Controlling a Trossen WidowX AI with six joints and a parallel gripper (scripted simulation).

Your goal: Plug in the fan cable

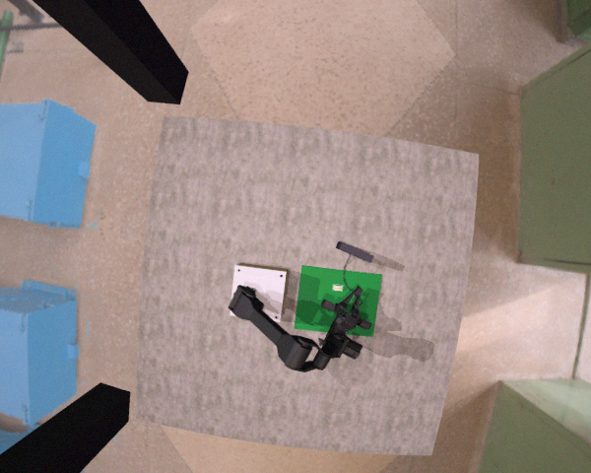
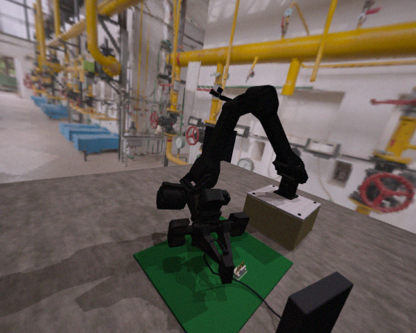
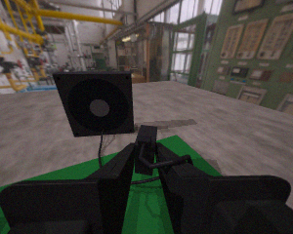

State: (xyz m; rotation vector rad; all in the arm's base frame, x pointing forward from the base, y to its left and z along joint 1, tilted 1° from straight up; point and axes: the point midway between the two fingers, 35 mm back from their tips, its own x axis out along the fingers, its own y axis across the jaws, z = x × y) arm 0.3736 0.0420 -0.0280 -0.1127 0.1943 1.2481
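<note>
Now: gripper tip 7 cm above the four-pin header and 6 cm past it. The rest, counted from my gripper tip: black fan 13 cm to the left, 4 cm behind, 1 cm below; green board 8 cm below, 6 cm to the right, 5 cm behind; black fan plug 1 cm below.
</note>
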